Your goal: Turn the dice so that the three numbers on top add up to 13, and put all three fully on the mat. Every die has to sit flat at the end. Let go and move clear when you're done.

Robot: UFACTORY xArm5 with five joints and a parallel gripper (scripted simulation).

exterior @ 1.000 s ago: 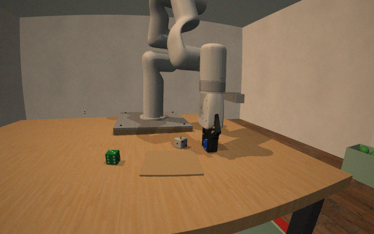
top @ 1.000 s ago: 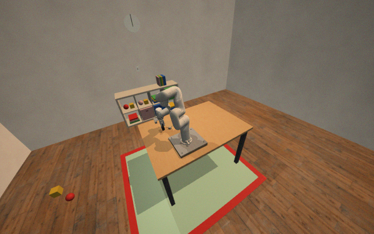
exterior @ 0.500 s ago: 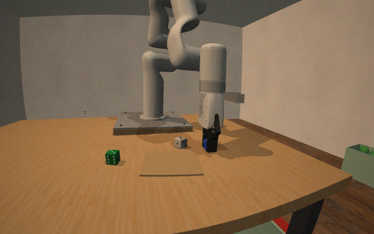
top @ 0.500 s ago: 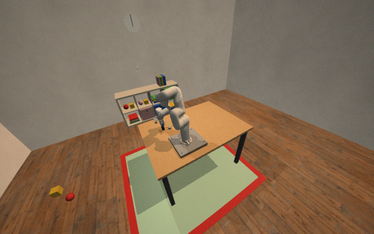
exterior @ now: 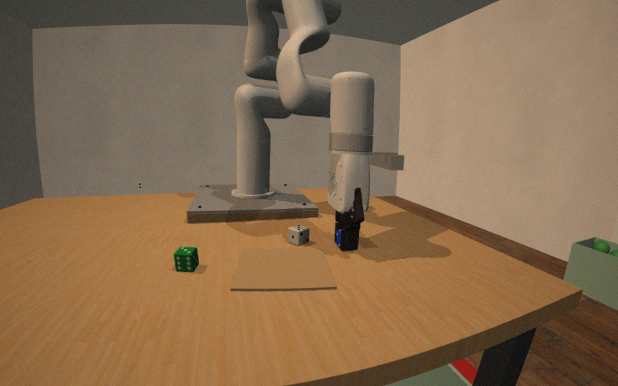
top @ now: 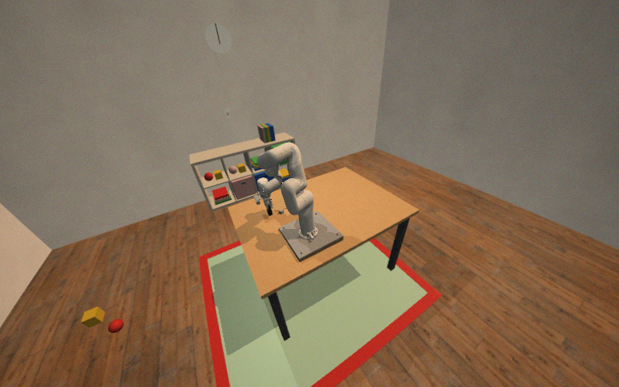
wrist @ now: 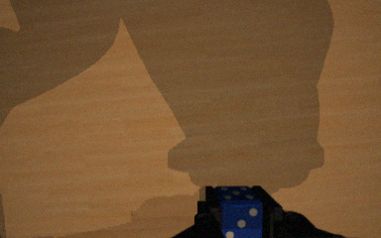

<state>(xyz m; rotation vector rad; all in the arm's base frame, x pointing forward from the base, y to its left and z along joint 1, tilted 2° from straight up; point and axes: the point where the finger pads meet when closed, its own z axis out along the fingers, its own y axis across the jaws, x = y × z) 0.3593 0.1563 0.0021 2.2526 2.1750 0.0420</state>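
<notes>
The tan mat lies 70 mm ahead of my hand, 130 mm to the right of it and 20 mm below it. Round my hand: green die 50 mm ahead, 270 mm to the right, 10 mm below; then blue die 10 mm below; then white die 40 mm behind, 80 mm to the right, 10 mm below.
</notes>
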